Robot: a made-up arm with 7 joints.
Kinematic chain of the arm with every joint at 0, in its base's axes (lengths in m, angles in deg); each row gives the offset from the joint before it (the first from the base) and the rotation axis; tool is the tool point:
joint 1: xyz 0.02 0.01 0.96 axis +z
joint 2: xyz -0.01 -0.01 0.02 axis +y
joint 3: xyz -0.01 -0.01 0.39 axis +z
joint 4: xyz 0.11 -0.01 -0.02 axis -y
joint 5: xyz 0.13 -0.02 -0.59 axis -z
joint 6: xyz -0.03 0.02 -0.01 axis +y
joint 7: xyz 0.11 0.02 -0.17 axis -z
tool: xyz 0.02 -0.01 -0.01
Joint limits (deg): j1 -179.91..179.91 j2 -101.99..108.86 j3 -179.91..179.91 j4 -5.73..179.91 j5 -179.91..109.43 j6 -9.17..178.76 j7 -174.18..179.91
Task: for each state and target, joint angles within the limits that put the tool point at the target. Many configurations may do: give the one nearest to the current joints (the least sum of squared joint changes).
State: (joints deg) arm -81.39 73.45 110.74 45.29 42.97 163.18 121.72
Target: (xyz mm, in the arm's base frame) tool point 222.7 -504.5 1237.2
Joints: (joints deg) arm -120.66 99.12 113.51 72.72 49.79 175.06 123.00
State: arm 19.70 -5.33 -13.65 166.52 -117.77 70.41 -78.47
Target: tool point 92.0 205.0 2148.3
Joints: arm 33.99 -18.64 30.69 138.89 -110.57 58.19 -78.99
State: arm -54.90 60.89 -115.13 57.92 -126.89 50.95 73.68
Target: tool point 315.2 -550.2 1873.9
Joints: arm -24.90 82.47 -146.43 94.01 -129.96 60.26 73.94
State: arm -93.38 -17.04 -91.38 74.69 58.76 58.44 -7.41
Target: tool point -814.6 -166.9 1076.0
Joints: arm -88.41 -17.58 -83.82 60.12 55.83 66.28 -6.69
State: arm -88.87 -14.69 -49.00 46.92 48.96 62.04 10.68
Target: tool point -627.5 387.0 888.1
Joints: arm -133.26 -14.60 -83.94 47.09 43.78 64.71 12.34
